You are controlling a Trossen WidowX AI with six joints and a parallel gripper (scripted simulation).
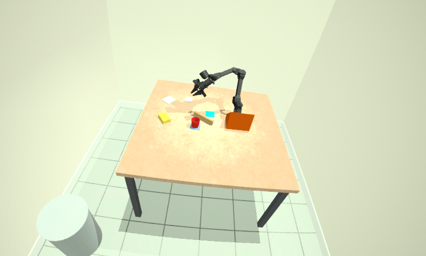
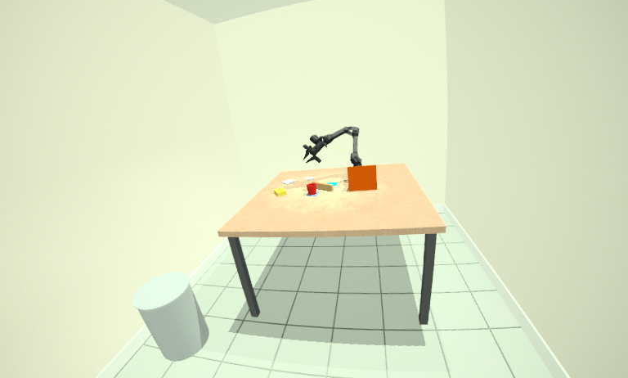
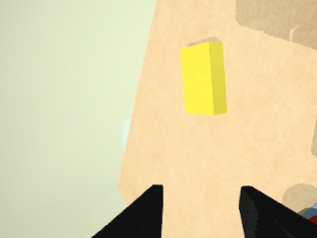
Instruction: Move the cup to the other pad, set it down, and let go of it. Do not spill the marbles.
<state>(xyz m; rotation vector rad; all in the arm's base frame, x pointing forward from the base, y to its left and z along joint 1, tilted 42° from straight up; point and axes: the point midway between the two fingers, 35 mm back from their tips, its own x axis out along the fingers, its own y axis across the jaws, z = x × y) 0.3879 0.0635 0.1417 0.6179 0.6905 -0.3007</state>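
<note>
Now: the red cup 70 mm behind my gripper tip, 140 mm to the left of it and 190 mm below it. From my gripper tip the other things lie so: blue marble (70 mm behind, 160 mm to the left, 210 mm below); blue pad (70 mm behind, 140 mm to the left, 240 mm below).
</note>
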